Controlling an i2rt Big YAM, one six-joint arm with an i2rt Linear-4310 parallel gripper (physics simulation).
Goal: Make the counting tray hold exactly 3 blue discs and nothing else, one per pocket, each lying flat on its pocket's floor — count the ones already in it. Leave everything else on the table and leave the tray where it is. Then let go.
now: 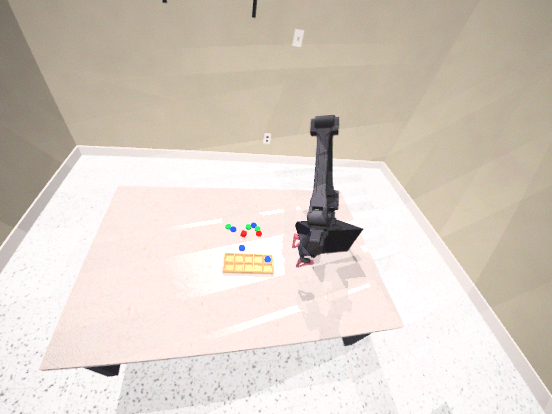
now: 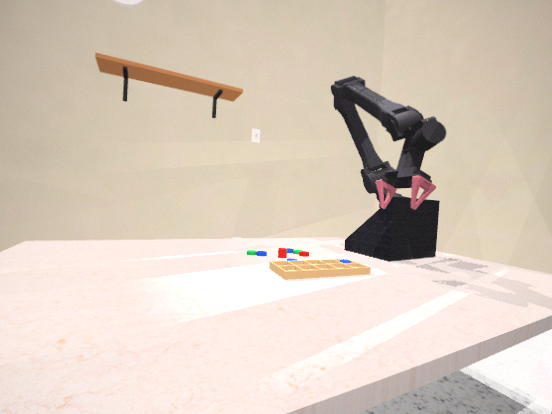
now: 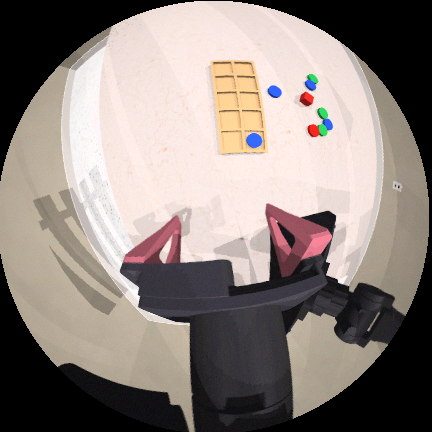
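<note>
The tan tray (image 1: 248,273) (image 2: 325,273) (image 3: 239,107) has two rows of pockets. One blue disc (image 1: 267,259) (image 2: 345,261) (image 3: 254,140) is at its corner pocket nearest the arm, near rim height; I cannot tell whether it lies on the floor. The other pockets look empty. A loose blue disc (image 1: 242,248) (image 2: 292,260) (image 3: 274,91) lies beside the tray. Another blue disc (image 1: 233,229) (image 2: 261,253) (image 3: 310,85) and a third blue disc (image 1: 253,225) (image 3: 327,124) lie farther off. My gripper (image 1: 295,256) (image 2: 399,207) (image 3: 222,213) is open and empty, above the table near the arm's base.
A green disc (image 1: 228,226) (image 3: 313,78) lies against one blue disc. Two more, a green disc (image 1: 248,227) (image 3: 323,113) and a green disc (image 1: 257,229) (image 3: 322,130), lie by another blue disc. A red cube (image 1: 243,233) (image 3: 306,99) and a red disc (image 1: 259,233) (image 3: 313,130) are nearby.
</note>
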